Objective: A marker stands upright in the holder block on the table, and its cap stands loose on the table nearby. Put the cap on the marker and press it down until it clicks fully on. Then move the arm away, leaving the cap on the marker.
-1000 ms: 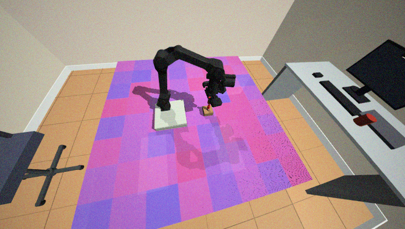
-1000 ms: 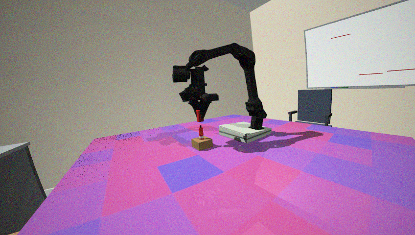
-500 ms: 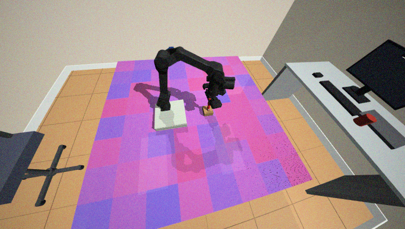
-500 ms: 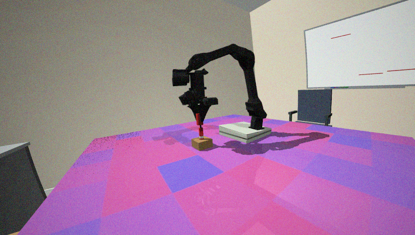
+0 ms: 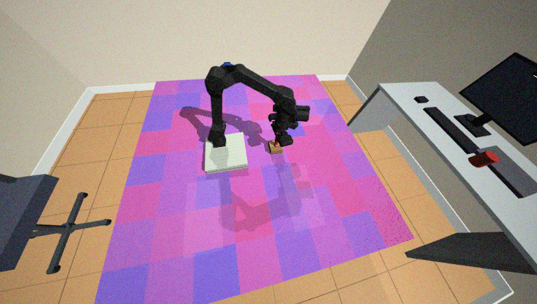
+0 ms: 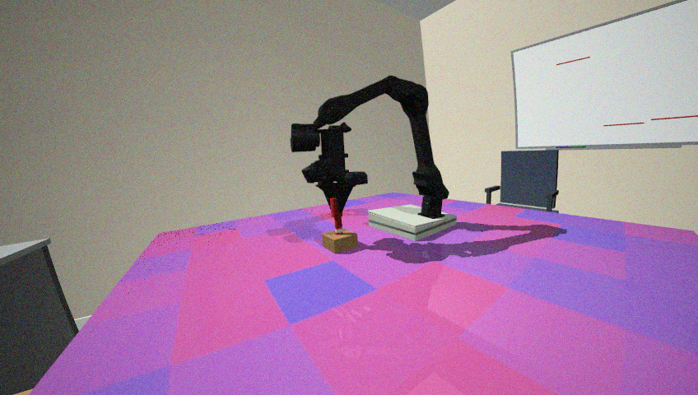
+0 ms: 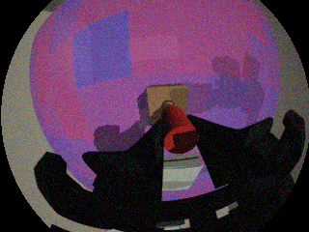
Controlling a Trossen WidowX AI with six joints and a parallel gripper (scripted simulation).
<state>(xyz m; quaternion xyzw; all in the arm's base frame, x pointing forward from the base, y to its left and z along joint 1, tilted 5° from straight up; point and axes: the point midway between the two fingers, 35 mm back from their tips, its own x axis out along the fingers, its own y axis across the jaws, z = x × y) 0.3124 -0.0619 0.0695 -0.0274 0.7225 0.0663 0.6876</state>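
Now: gripper tip 80 mm above the tan holder block. Also, from my gripper tip: red cap 10 mm above.
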